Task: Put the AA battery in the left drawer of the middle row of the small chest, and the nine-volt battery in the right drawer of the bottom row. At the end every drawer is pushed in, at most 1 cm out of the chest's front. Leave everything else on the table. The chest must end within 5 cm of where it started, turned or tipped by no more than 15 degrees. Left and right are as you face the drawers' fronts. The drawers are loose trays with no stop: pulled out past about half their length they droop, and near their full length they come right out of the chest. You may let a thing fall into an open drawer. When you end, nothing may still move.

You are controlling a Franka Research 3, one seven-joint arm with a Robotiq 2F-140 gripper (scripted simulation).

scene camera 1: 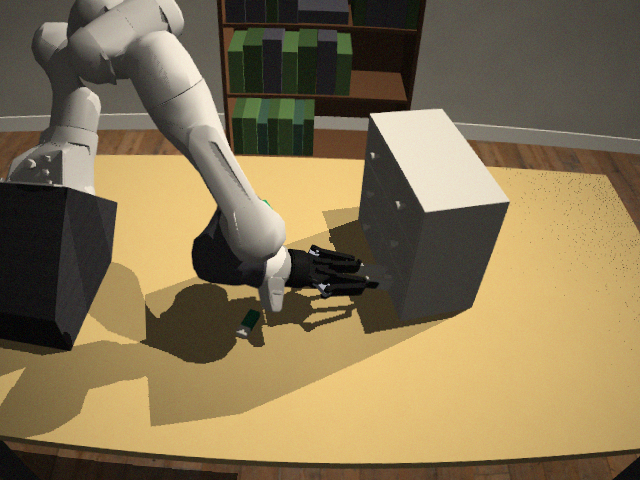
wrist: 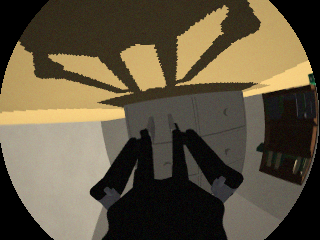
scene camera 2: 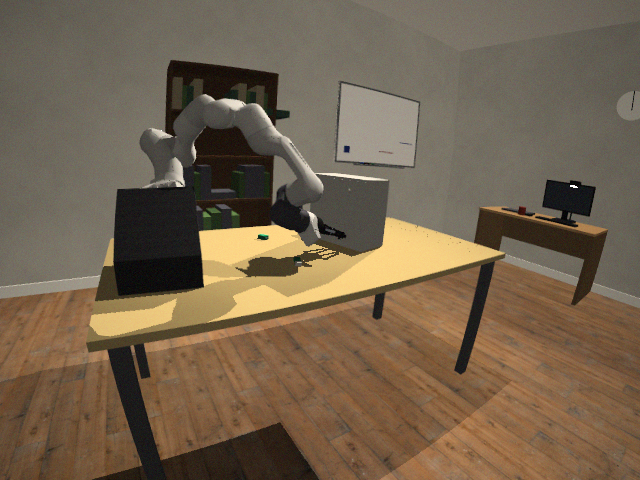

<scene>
In view: my gripper (scene camera 1: 387,278), a grey chest (scene camera 1: 464,208), a drawer (wrist: 182,111), a drawer (scene camera 1: 372,231) and a drawer (wrist: 162,156).
The grey chest shows as well in scene camera 2 (scene camera 2: 376,192). My gripper shows as well in the wrist view (wrist: 161,121).
</scene>
